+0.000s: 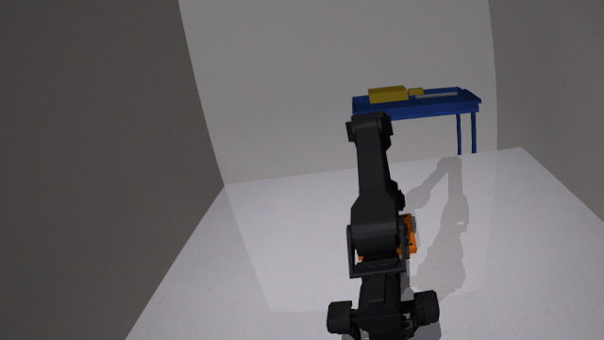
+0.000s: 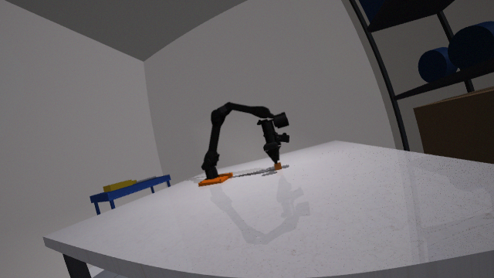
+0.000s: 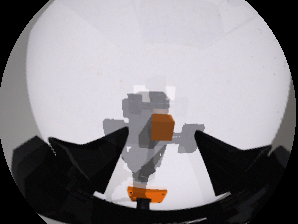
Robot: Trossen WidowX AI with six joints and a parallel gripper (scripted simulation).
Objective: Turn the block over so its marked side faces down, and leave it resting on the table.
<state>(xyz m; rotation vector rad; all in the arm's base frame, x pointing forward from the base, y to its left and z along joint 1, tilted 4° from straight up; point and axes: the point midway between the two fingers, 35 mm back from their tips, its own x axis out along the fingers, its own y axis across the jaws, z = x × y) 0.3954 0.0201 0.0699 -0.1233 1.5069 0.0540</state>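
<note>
My gripper tip is 1 cm past the block and 2 cm above it.
</note>
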